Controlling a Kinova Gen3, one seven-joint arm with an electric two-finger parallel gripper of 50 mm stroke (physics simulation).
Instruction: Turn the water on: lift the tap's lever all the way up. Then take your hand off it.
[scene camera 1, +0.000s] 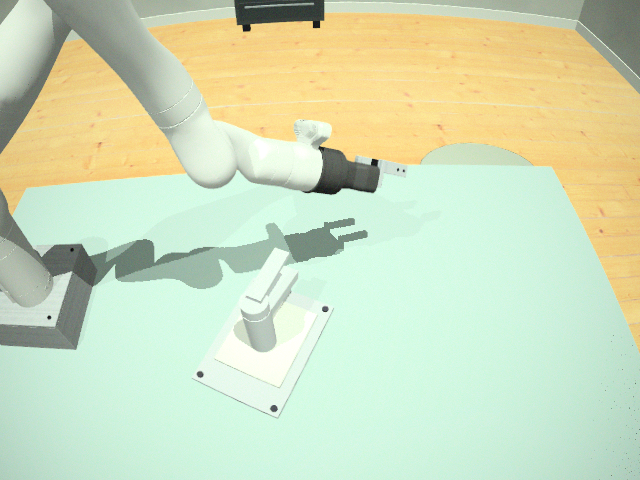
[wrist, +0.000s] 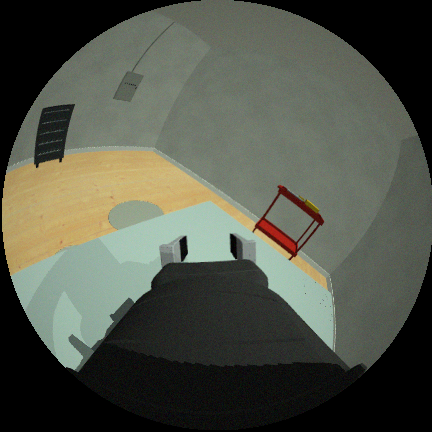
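Seen in the pictures: gripper, fingertip midpoint: (scene camera 1: 394, 169) (wrist: 208, 243); arm's base, origin of the base link: (scene camera 1: 33, 288).
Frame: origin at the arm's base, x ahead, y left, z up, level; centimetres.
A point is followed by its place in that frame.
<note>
The tap stands on a pale plate (scene camera 1: 238, 385) {y -20.1, x 39.9, z -8.6 cm} with dark corner bolts, left of the middle in the scene view. It has a grey upright body (scene camera 1: 261, 333) {y -14.6, x 45.4, z -0.9 cm}, a spout (scene camera 1: 287, 288) {y -6.3, x 50.8, z -1.3 cm} and a flat bar lever (scene camera 1: 267, 276) {y -8.6, x 47.8, z 6.2 cm} on top, which points to the back above the spout. The lever's exact tilt is hard to tell. My gripper (scene camera 1: 393, 172) {y 8.0, x 72.6, z 10.2 cm} (wrist: 208, 243) {y 8.0, x 72.6, z 10.2 cm} is open and empty, high above the table, beyond the tap and to its right, apart from the lever. Its fingers point away from the tap. The tap does not show in the wrist view.
The pale green table (scene camera 1: 465, 310) {y -12.3, x 83.9, z -9.4 cm} (wrist: 210, 220) {y 16.7, x 110.7, z -9.4 cm} carries the robot's grey base block (scene camera 1: 80, 304) {y -0.5, x 8.0, z -6.5 cm} at the left. A round pale disc (scene camera 1: 473, 155) (wrist: 135, 215) is past the table's far edge. A dark cabinet (scene camera 1: 279, 14) (wrist: 54, 132) and a red cart (wrist: 277, 237) stand farther off.
</note>
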